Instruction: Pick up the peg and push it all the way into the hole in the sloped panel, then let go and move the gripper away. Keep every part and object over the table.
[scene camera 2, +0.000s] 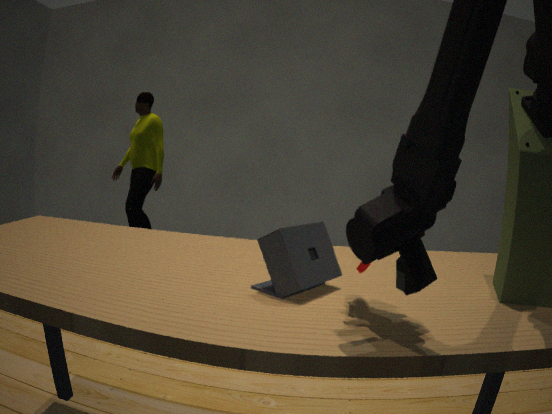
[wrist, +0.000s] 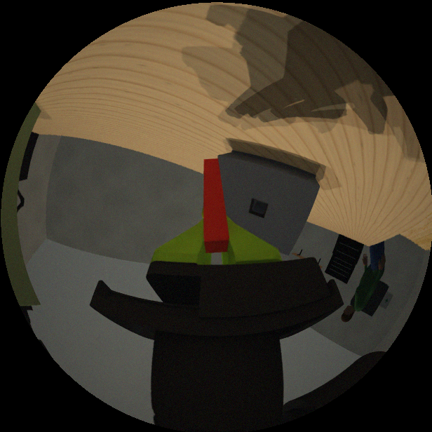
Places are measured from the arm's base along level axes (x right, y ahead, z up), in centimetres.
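Pixels of known places: arm's base, origin of the base link: (scene camera 2: 547, 117).
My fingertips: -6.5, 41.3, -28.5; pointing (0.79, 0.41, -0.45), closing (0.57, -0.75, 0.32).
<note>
For each thing: its top centre in the pictures, then the offset to it from my fingertips, as dx, dy, dz. "spot": a spot on its surface instead. Level surfaces: height alone.
- red peg, middle of its top: (scene camera 2: 369, 242) -1.7, -2.4, +1.2
- grey sloped panel, middle of its top: (scene camera 2: 302, 224) +3.0, +9.8, +2.5
- square hole, surface spot: (scene camera 2: 313, 253) spot: +2.5, +7.4, -2.4
- wooden table, its level: dz -9.6
The red peg (scene camera 2: 363, 267) (wrist: 215, 205) is held between the green fingers of my gripper (wrist: 215, 218). In the wrist view it points away from the fingers, toward the sloped panel. In scene camera 2 the peg's red end shows below the dark wrist, above the table and to the right of the panel; the fingers are hidden there. The grey sloped panel (scene camera 2: 300, 270) (wrist: 275, 185) stands on the table, with a square hole (scene camera 2: 313, 253) (wrist: 258, 207) in its face. The peg is outside the hole. In the wrist view the hole lies to the right of the peg.
The wooden table (scene camera 2: 150, 280) (wrist: 125, 100) carries the panel and the arm's shadow. A green pedestal (scene camera 2: 525, 225) (wrist: 15, 225) stands at the right in scene camera 2. A person in yellow (scene camera 2: 147, 140) stands behind the table. A person in green (wrist: 367, 287) shows in the wrist view.
</note>
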